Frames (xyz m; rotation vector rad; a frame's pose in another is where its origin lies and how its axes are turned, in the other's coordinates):
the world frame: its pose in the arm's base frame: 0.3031 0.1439 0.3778 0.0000 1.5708 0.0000
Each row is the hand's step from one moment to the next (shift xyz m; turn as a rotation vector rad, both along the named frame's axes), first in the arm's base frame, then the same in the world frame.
Working: the arm's base frame: its pose in the world frame: 0.3778 -0.1439 -0.3031 0.0000 -1.5708 0.0000

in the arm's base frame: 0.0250 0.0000 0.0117 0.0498 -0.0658 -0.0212
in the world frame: -0.0117 0.0000 0.0250 0.0212 -0.0658 0.0498
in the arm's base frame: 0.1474 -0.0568 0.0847 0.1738 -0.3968 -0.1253
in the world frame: -0.0847 -0.0568 0.1474 0.1253 -0.3968 0.1738
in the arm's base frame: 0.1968 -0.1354 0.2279 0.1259 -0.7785 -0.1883
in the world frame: -0.2279 -0.1354 0.1968 0.1883 -0.7785 0.1259
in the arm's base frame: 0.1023 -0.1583 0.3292 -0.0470 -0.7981 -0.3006
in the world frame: -0.3292 -0.1583 0.1023 0.3006 -0.7981 -0.0470
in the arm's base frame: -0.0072 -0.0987 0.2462 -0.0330 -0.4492 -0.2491
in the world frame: -0.2462 -0.0987 -0.0072 0.2491 -0.4492 -0.0330
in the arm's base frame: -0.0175 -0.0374 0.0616 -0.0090 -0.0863 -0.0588
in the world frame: -0.0616 -0.0374 -0.0175 0.0588 -0.0863 -0.0090
